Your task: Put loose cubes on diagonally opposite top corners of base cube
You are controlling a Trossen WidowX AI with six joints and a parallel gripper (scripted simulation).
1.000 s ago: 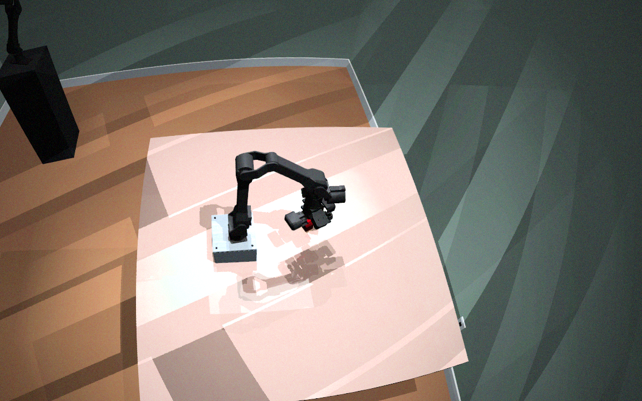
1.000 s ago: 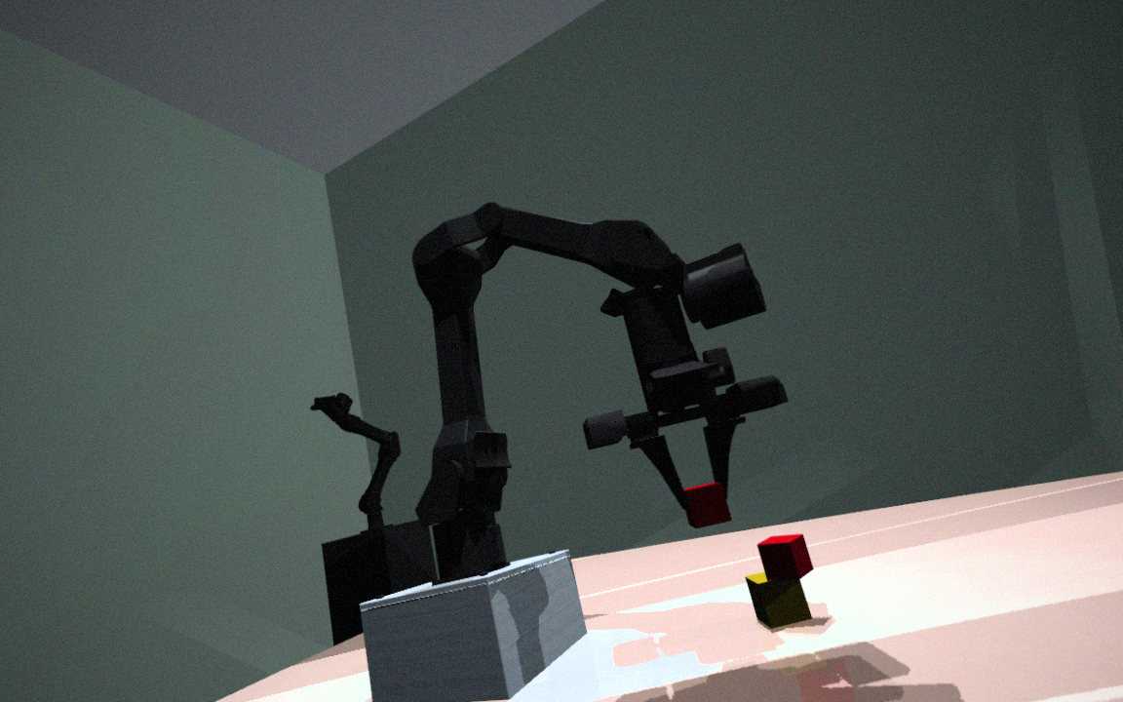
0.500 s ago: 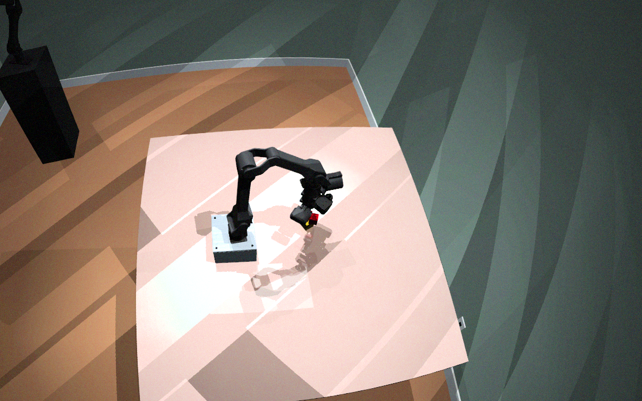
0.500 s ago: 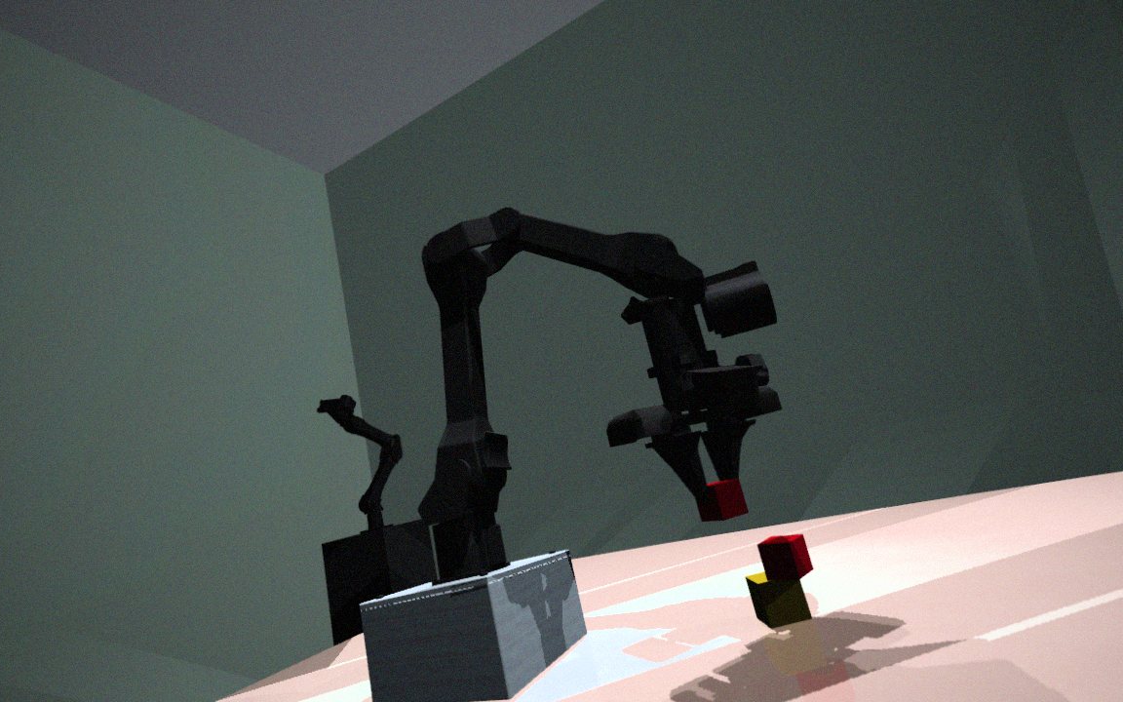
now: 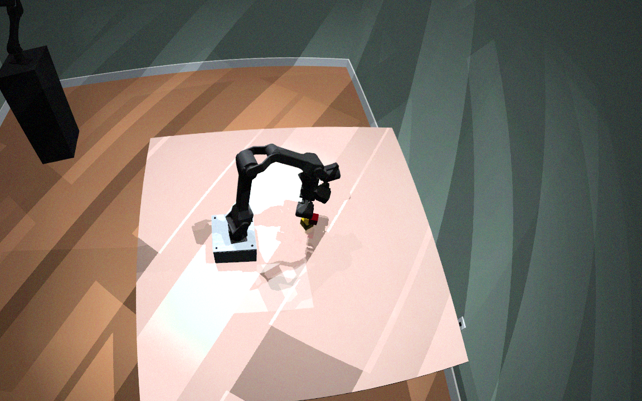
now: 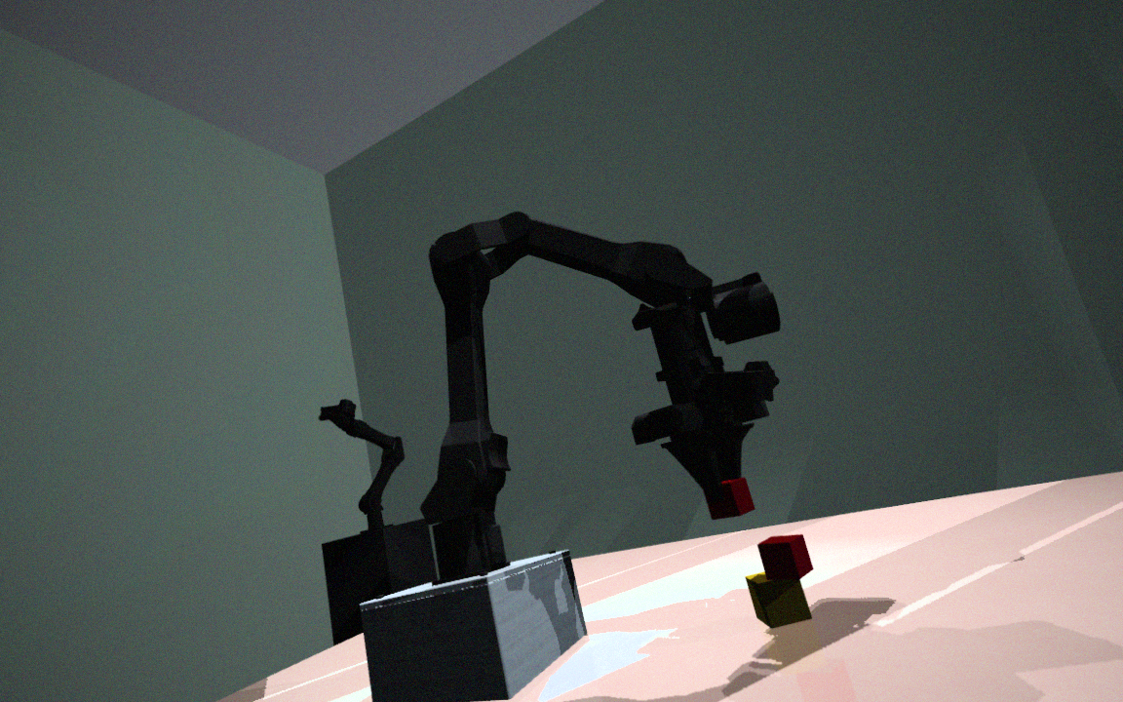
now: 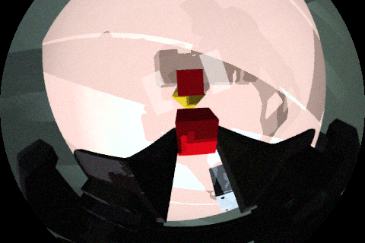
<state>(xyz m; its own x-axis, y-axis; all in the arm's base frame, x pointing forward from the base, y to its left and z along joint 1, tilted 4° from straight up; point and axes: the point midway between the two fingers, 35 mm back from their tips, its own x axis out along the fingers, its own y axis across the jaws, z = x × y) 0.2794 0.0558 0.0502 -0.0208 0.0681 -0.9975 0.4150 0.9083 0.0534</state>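
The red cube is 4 cm ahead of my gripper tip, 2 cm to the right of it and 6 cm below it. Round my gripper tip: yellow cube: 2 cm ahead, 1 cm to the right, 10 cm below.
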